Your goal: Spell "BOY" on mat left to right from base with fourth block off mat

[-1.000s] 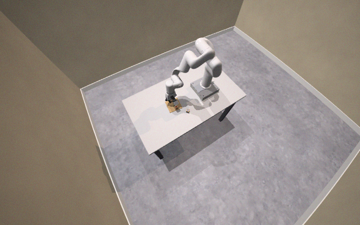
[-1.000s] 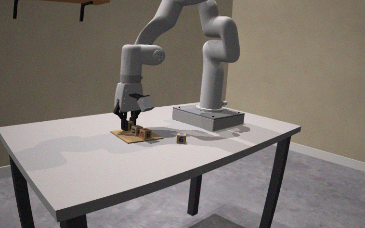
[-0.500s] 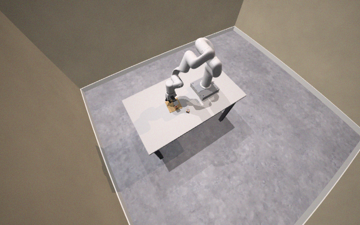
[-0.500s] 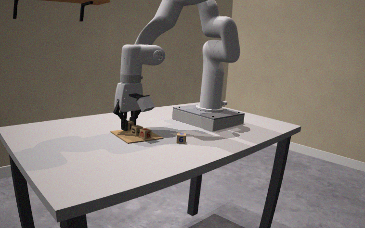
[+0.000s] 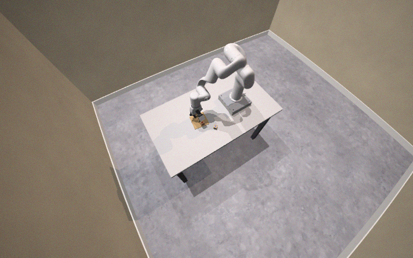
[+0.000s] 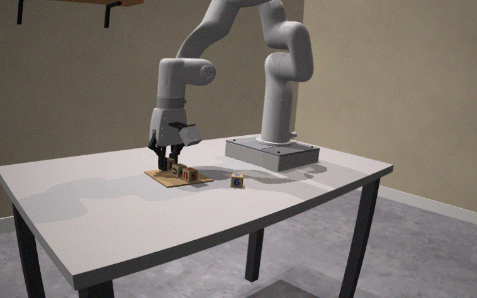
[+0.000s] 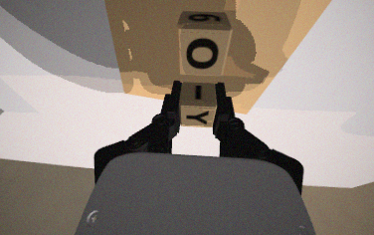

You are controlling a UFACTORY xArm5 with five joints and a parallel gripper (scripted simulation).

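My hand is 10 mm past the wooden block, 50 mm to the right of it and 10 mm above it. Also, from my hand: tan mat: 50 mm to the left, 30 mm below.
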